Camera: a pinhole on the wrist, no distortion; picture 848 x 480 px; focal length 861.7 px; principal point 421.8 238.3 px. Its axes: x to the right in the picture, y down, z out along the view. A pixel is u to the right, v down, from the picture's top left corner.
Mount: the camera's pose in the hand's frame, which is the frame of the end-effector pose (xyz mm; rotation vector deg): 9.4 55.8 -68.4 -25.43 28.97 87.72
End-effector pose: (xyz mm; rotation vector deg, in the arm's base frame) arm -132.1 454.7 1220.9 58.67 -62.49 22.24
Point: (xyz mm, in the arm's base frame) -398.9 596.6 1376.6
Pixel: outside the picture
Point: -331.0 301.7 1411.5
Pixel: 149 15
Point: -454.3 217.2 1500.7
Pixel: 223 34
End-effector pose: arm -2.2 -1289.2 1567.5 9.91 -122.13 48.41
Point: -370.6 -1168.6 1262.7
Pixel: 541 217
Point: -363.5 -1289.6 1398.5
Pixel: 263 54
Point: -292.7 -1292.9 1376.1
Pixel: 258 179
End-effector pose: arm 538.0 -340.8 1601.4 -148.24 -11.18 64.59
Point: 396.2 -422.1 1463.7
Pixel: 123 387
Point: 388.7 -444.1 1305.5
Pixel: 229 111
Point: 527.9 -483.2 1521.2
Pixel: 625 237
